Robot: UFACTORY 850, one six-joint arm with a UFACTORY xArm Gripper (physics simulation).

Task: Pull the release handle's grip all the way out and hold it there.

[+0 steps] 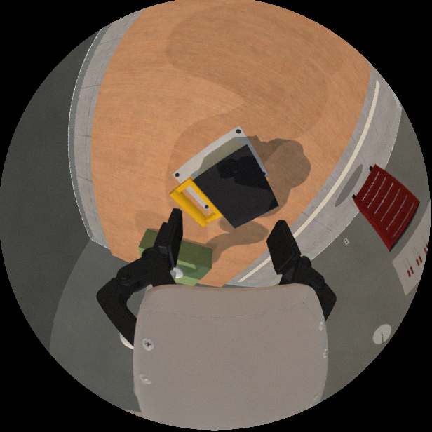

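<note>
The yellow grip of the release handle is a rectangular loop at the lower left side of a black box. The box stands on a light grey base plate with dark bolts at its corners. How the grip joins the box is hidden. My gripper is open, with nothing between its wide-apart fingers. The grip lies beyond the fingertips, nearer the left finger, and does not touch them.
A green block with a white round part lies partly behind the left finger. A wooden table top bears the box. A grey border with a pale stripe runs at the right. A red slatted object is beyond it.
</note>
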